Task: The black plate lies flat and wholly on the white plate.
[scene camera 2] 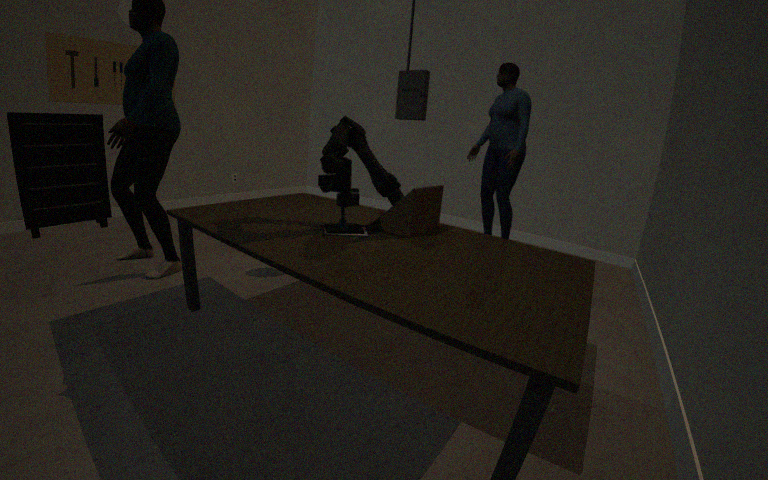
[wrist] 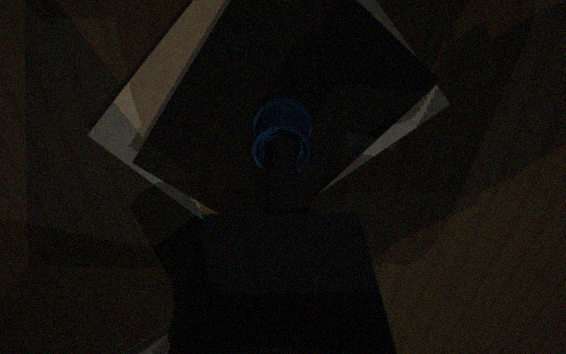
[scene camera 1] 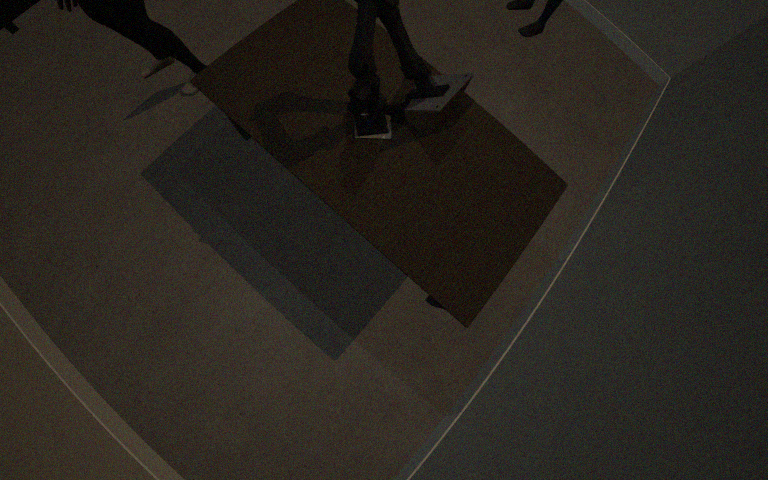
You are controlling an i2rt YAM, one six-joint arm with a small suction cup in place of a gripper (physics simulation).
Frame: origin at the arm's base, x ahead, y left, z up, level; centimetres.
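Seen in the pictures: hand, its tool point: [scene camera 2: 342, 226] [wrist: 281, 124] [scene camera 1: 370, 122]; arm's base, origin of its link: [scene camera 2: 402, 207] [scene camera 1: 427, 93].
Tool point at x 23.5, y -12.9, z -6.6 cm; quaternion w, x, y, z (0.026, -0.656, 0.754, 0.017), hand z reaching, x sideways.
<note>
Pixels of each thing's top centre, then the offset from my tool point to it. Level surfaces: height alone.
- square black plate, centre of its top: [wrist: 269, 125] [scene camera 2: 343, 227] [scene camera 1: 371, 123] dz -0.1, dx +0.0, dy +0.6 cm
- white plate, centre of its top: [wrist: 256, 119] [scene camera 2: 345, 230] [scene camera 1: 372, 125] dz -1.1, dx -0.1, dy +1.4 cm
- brown table, height of its surface: dz -1.7 cm
The scene is very dark. A square black plate [wrist: 324, 70] [scene camera 1: 372, 125] lies flat on a white plate [wrist: 148, 81] [scene camera 1: 374, 136], whose pale rim shows along the black plate's left and right sides in the wrist view. My blue suction cup [wrist: 281, 149] [scene camera 2: 342, 220] stands straight above the middle of the black plate, at or just over its surface; I cannot tell whether it touches. In scene camera 2 the two plates [scene camera 2: 346, 230] show as a thin stack on the table under the arm.
The arm's wedge-shaped base [scene camera 1: 436, 97] [scene camera 2: 415, 211] stands right beside the plates on the brown table [scene camera 1: 454, 214] [scene camera 2: 477, 295]. A box [scene camera 2: 412, 94] hangs from the ceiling behind.
</note>
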